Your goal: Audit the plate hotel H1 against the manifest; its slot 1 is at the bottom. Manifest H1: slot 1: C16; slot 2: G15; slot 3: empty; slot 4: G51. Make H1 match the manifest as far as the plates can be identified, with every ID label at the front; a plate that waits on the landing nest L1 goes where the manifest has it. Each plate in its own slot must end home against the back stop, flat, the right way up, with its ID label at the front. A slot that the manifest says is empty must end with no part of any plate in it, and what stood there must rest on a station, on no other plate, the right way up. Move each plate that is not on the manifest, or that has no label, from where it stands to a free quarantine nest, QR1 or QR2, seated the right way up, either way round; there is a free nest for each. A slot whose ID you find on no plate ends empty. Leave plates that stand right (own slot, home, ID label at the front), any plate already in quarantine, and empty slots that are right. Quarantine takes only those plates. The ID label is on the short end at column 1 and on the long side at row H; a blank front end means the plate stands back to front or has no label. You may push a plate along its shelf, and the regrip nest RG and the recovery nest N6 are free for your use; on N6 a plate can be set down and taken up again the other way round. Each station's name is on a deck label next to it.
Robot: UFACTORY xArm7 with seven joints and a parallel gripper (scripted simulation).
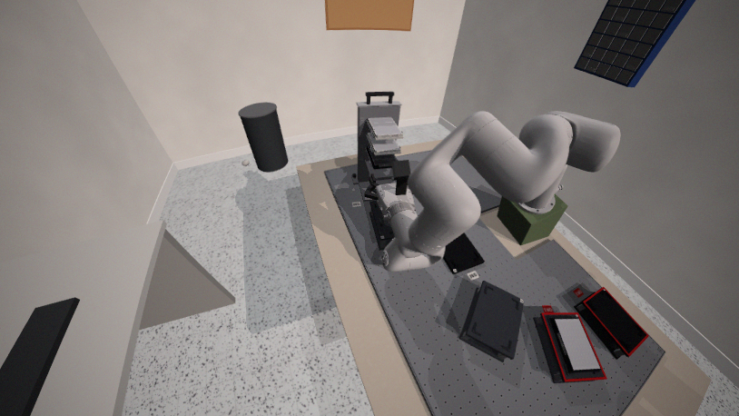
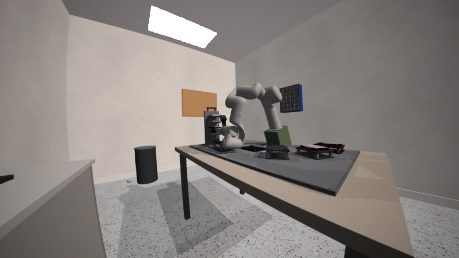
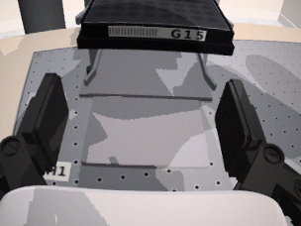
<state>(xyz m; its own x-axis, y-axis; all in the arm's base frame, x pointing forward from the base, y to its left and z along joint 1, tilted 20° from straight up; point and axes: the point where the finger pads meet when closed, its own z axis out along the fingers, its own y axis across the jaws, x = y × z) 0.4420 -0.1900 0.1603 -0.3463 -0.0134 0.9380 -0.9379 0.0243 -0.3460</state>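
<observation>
My gripper is now 9 cm to the left of the dark plate, 2 cm below it and 1 cm past it. Also, from my hand: red-framed nest (59 cm to the left, 54 cm behind, 11 cm below); then RG label (20 cm to the left, 15 cm below); then H1 deck label (15 cm below, 9 cm ahead, 4 cm to the right).
</observation>
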